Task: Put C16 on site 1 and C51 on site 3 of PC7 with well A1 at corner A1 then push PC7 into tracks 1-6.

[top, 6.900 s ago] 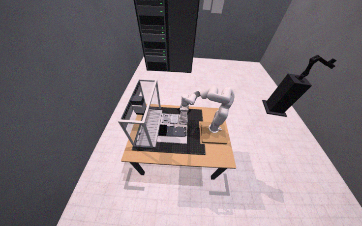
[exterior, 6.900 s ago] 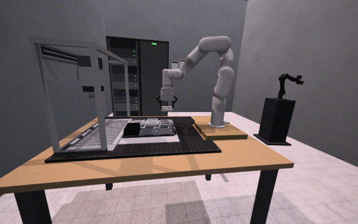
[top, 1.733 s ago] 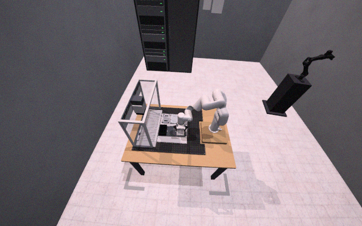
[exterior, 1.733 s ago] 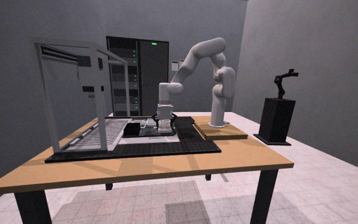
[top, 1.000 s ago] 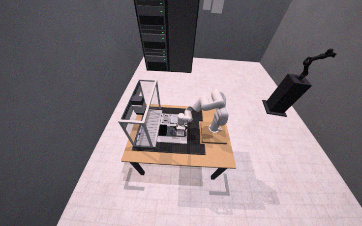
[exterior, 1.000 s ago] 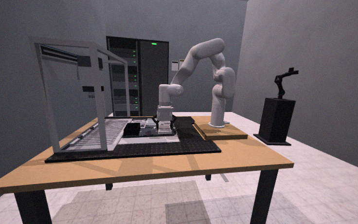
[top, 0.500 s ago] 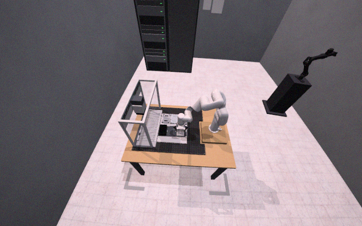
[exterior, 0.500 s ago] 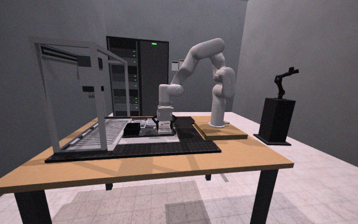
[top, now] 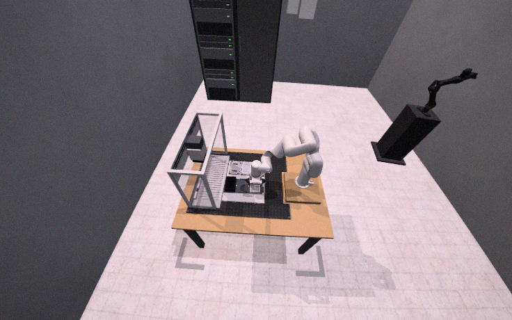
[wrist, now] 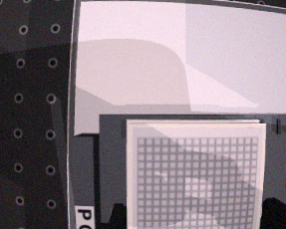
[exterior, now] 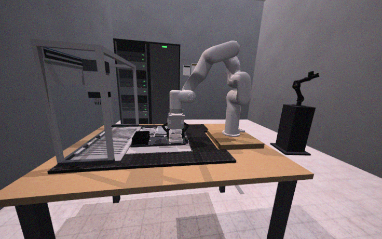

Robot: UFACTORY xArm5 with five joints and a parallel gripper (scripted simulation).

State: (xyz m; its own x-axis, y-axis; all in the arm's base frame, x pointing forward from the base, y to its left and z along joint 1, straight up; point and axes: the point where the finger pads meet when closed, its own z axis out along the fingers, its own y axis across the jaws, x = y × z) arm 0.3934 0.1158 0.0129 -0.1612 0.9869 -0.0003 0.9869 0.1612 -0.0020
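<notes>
My gripper is now 10 cm short of the grey plate carrier PC7, 2 cm to the right of it and 2 cm above it. From my hand the other things lie so: post: 27 cm ahead, 26 cm to the left, 21 cm above; 96-well plate C15: 17 cm to the right, 11 cm ahead, 2 cm below.
</notes>
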